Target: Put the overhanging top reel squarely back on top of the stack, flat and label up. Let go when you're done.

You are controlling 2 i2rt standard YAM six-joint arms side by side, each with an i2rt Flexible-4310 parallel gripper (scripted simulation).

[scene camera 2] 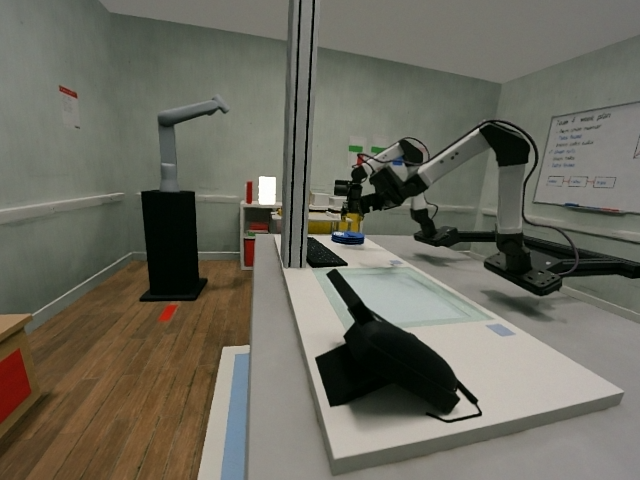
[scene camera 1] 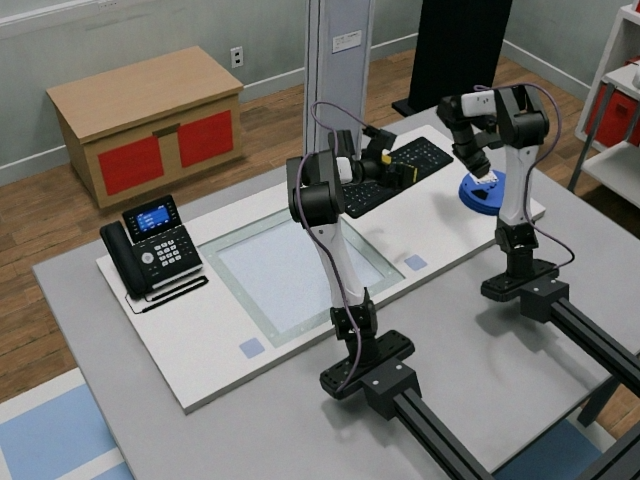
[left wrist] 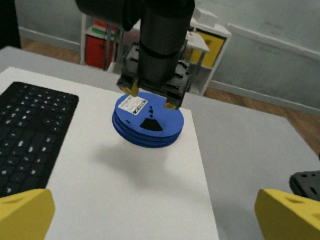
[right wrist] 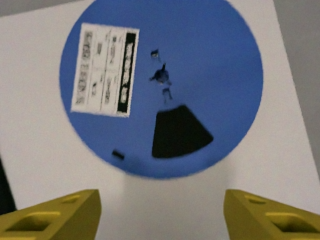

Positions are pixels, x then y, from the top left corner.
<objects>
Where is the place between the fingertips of my right gripper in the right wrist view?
162,198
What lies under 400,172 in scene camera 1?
My left gripper.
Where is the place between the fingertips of my right gripper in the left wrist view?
At 151,100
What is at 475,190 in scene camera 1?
A blue reel.
</objects>
